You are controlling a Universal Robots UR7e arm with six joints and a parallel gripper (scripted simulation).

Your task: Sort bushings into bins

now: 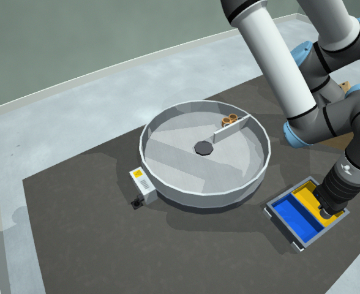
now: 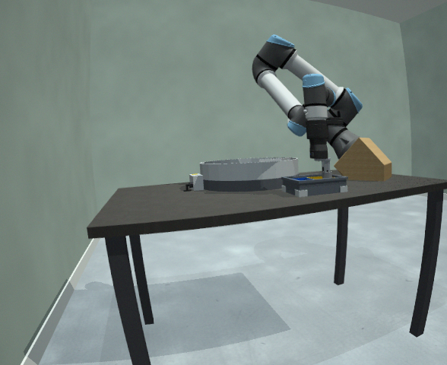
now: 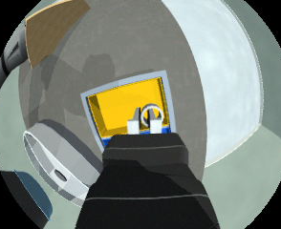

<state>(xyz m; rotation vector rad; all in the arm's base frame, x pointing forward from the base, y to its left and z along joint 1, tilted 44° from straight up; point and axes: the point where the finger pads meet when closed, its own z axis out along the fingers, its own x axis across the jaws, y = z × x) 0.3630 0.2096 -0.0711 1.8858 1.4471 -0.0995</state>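
My gripper is now 40 mm above the bin, 30 mm to the left of it and 30 mm short of it. From my hand the other things lie so: turntable 390 mm to the right, 90 mm ahead, 10 mm below.
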